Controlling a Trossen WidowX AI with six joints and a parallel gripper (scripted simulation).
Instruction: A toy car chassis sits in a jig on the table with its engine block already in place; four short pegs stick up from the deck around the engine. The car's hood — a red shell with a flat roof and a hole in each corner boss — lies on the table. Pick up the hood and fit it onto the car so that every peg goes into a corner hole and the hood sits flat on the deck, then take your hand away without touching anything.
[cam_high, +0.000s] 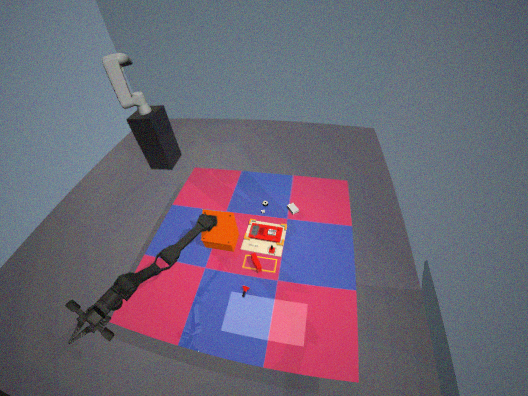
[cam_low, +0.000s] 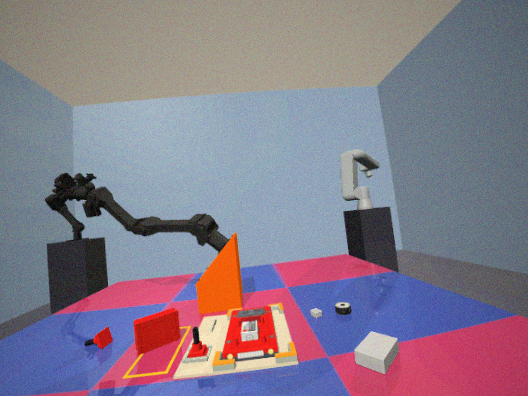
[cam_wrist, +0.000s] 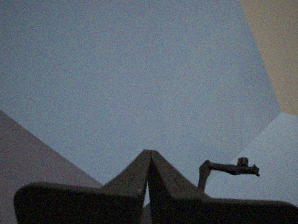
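Right now my gripper tip is 48 cm short of the red hood, 58 cm to the right of it and 45 cm above it. The rest, counted from my gripper tip: grey engine block: 54 cm ahead, 80 cm to the left, 46 cm below; then black tyre: 47 cm ahead, 105 cm to the left, 48 cm below.
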